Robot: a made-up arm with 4 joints. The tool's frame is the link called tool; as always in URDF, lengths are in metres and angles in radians. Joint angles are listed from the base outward.
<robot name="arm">
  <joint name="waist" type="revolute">
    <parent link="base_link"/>
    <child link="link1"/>
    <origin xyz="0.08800 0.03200 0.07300" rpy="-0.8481 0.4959 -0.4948"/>
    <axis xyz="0 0 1"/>
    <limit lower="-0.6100" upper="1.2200"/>
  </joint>
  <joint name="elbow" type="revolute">
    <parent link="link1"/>
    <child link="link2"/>
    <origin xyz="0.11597 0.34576 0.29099" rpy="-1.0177 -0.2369 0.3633"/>
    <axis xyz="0 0 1"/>
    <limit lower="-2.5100" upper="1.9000"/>
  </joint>
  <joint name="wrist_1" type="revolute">
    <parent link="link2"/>
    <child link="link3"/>
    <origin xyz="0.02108 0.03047 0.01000" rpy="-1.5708 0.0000 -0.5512"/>
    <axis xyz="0 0 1"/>
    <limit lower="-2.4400" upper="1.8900"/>
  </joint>
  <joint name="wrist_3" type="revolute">
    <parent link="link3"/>
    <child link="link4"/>
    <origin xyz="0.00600 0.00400 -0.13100" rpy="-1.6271 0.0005 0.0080"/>
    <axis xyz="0 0 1"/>
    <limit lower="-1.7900" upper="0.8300"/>
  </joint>
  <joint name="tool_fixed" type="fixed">
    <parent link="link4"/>
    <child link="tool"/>
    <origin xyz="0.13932 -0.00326 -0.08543" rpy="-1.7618 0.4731 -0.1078"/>
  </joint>
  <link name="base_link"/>
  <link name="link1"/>
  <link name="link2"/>
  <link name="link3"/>
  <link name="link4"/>
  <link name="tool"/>
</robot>
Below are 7 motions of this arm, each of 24 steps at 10 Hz.
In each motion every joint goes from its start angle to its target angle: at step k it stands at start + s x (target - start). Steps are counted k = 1, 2, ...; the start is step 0. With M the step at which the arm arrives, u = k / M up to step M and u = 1 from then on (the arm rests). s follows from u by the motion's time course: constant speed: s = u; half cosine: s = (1 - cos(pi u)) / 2; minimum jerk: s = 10 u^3 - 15 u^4 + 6 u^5.
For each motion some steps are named. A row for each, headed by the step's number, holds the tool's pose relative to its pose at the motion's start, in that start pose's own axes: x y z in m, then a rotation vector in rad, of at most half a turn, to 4 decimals.
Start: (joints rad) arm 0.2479 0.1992 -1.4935 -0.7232
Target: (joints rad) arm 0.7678 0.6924 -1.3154 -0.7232
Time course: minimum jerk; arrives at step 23
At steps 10, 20, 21, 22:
10: 0.0181 0.0533 0.0632 0.1016 -0.1642 0.2426
20: 0.0214 0.1450 0.1529 0.2653 -0.3289 0.6703
21: 0.0212 0.1470 0.1546 0.2685 -0.3309 0.6794
22: 0.0211 0.1478 0.1552 0.2698 -0.3317 0.6832

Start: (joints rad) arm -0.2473 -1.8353 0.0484 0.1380
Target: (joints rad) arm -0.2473 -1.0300 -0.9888 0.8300
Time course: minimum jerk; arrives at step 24
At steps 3, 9, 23, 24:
3: 0.0010 0.0024 0.0002 0.0004 -0.0026 0.0172
9: 0.0098 0.0380 0.0065 0.0573 -0.0662 0.2836
23: 0.0029 0.0528 0.0508 0.6616 -0.4035 0.7282
24: 0.0029 0.0528 0.0508 0.6624 -0.4039 0.7283

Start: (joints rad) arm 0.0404 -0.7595 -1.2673 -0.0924
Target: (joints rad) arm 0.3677 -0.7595 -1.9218 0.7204
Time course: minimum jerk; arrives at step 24
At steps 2, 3, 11, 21, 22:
2: 0.0001 0.0005 0.0014 -0.0019 -0.0057 0.0024
3: 0.0003 0.0014 0.0044 -0.0061 -0.0179 0.0075
11: -0.0163 0.0368 0.1123 -0.1359 -0.4922 0.1822
21: -0.1041 0.0671 0.2264 -0.2316 -1.1993 0.3791
22: -0.1063 0.0673 0.2280 -0.2324 -1.2134 0.3825

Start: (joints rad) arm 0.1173 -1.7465 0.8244 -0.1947
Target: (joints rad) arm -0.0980 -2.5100 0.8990 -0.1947
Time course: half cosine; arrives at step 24
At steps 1, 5, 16, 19, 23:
1: -0.0004 -0.0003 0.0003 0.0008 -0.0037 0.0002
5: -0.0092 -0.0066 0.0057 0.0191 -0.0890 0.0060
16: -0.0794 -0.0568 0.0172 0.1751 -0.6320 0.0747
19: -0.0963 -0.0706 0.0133 0.2195 -0.7511 0.0977
23: -0.1075 -0.0804 0.0093 0.2514 -0.8305 0.1149

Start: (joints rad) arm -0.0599 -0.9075 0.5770 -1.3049
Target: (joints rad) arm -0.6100 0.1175 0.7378 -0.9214
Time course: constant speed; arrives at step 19
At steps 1, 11, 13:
1: 0.0086 -0.0118 0.0042 -0.0033 0.0085 -0.0415
11: 0.0741 -0.1392 0.0601 -0.0242 0.0744 -0.4809
13: 0.0819 -0.1660 0.0740 -0.0253 0.0850 -0.5725

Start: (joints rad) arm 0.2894 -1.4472 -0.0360 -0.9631
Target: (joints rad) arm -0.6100 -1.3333 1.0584 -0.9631
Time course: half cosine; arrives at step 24
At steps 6, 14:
6: 0.0132 -0.0471 -0.0273 0.0119 -0.0389 -0.1270
14: 0.0251 -0.2206 -0.0755 0.0428 -0.2735 -0.5093

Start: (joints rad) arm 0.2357 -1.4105 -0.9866 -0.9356
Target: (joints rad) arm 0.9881 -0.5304 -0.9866 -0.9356
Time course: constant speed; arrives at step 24
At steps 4, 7, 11, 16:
4: -0.0223 0.0061 0.0537 0.1665 -0.0636 0.1557
7: -0.0425 0.0070 0.0932 0.2838 -0.1152 0.2785
11: -0.0738 0.0030 0.1437 0.4294 -0.1889 0.4499
16: -0.1192 -0.0103 0.2022 0.5924 -0.2885 0.6759

